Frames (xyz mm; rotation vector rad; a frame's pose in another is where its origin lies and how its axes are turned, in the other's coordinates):
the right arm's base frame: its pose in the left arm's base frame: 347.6 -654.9 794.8 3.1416 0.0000 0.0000
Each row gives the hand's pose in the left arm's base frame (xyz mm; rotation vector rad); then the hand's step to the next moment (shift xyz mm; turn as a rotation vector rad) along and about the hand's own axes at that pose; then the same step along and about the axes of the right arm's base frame.
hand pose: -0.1 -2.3 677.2 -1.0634 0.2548 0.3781
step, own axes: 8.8 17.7 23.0 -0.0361 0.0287 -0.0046
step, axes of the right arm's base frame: 1.1 -29.5 6.8 -0.0449 -0.0019 0.0113
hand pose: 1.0 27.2 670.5 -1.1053 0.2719 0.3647
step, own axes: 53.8 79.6 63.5 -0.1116 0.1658 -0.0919
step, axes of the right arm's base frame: 17.8 -97.3 58.9 -0.1735 0.0337 0.1309
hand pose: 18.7 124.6 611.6 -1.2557 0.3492 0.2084
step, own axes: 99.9 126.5 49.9 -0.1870 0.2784 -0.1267
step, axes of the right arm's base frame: 56.6 -82.0 136.2 -0.2871 0.0302 0.2126
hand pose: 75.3 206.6 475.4 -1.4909 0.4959 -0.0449
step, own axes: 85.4 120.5 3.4 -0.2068 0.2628 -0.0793
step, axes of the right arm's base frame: 45.3 12.9 140.0 -0.2844 -0.0193 0.1920
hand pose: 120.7 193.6 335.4 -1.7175 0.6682 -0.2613
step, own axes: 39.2 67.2 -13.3 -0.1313 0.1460 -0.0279
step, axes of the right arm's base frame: 5.3 41.0 67.2 -0.1630 -0.0331 0.1080
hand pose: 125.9 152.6 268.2 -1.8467 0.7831 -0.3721
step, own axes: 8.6 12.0 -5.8 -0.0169 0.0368 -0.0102
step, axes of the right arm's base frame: -1.1 12.7 9.4 -0.0310 0.0047 0.0276
